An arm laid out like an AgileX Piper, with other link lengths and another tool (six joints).
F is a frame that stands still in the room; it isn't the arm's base.
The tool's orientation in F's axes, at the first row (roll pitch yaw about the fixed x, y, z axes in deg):
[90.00, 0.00, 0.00]
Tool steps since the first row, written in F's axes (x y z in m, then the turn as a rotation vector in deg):
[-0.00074, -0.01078, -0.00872, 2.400, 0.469, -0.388]
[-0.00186, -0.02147, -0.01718, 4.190, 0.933, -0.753]
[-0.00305, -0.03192, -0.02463, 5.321, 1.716, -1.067]
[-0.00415, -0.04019, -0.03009, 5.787, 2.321, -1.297]
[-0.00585, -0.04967, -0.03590, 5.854, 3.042, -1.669]
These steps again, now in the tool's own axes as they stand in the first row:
[-0.00074, -0.00872, 0.01078, 2.400, -0.388, -0.469]
[-0.00186, -0.01718, 0.02147, 4.190, -0.753, -0.933]
[-0.00305, -0.02463, 0.03192, 5.321, -1.067, -1.716]
[-0.00415, -0.03009, 0.04019, 5.787, -1.297, -2.321]
[-0.00585, -0.03590, 0.04967, 5.854, -1.669, -3.042]

